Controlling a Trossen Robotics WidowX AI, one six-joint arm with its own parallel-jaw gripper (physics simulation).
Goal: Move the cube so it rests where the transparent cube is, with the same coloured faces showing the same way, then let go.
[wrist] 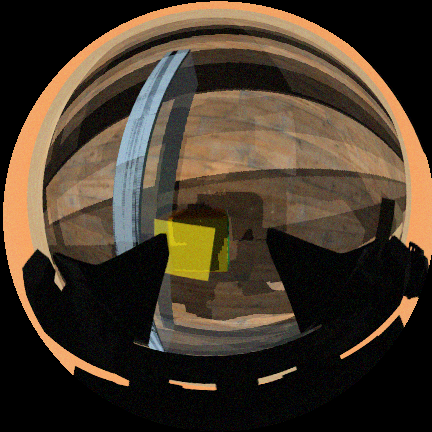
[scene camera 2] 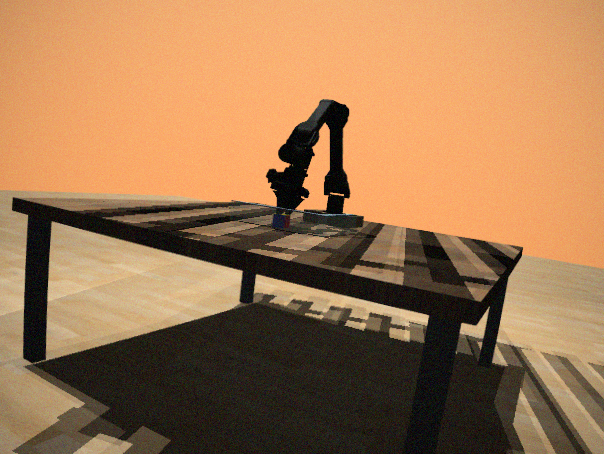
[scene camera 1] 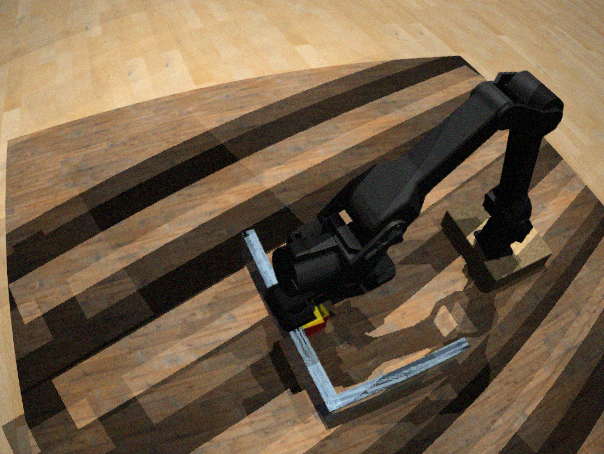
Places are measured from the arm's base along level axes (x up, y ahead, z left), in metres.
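Pixels of known places: gripper, fingertip midpoint: (wrist: 218,236) (scene camera 1: 316,307); arm's base, origin of the base link: (scene camera 2: 334,213) (scene camera 1: 493,243).
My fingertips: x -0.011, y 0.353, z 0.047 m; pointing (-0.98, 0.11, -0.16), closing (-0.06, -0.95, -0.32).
Note:
Ahead of a thing's pixels: the offset from my fingertips to its top centre. "spot": to the spot under its first point. Level surfaces: height alone.
The cube (scene camera 2: 281,222) (wrist: 223,250) stands on the table, blue and red on its sides in scene camera 2, with a yellow face up and a green edge on the right in the wrist view. The transparent cube @(dy +0.021, dx +0.009, dz +0.015 m) (wrist: 185,252) shows as a bright yellow, slightly turned square, overlapping the cube's left part in the wrist view. Yellow and red faces @(spot: dy +0.009, dx +0.009, dz +0.030 m) (scene camera 1: 317,322) show beside the gripper in scene camera 1; which cube they belong to is hard to tell. My gripper (scene camera 2: 288,210) (wrist: 218,236) is open, its fingers apart on either side of the cube, nearer on the left; scene camera 1 hides the fingertips.
A pale blue L-shaped strip (scene camera 1: 320,376) (wrist: 131,175) lies on the table @(dx -0.031 m) (scene camera 1: 125,170) (scene camera 2: 200,237), one leg running close beside the cubes and under the gripper in scene camera 1. The arm's base block (scene camera 1: 530,264) (scene camera 2: 354,220) stands beyond the strip's open side.

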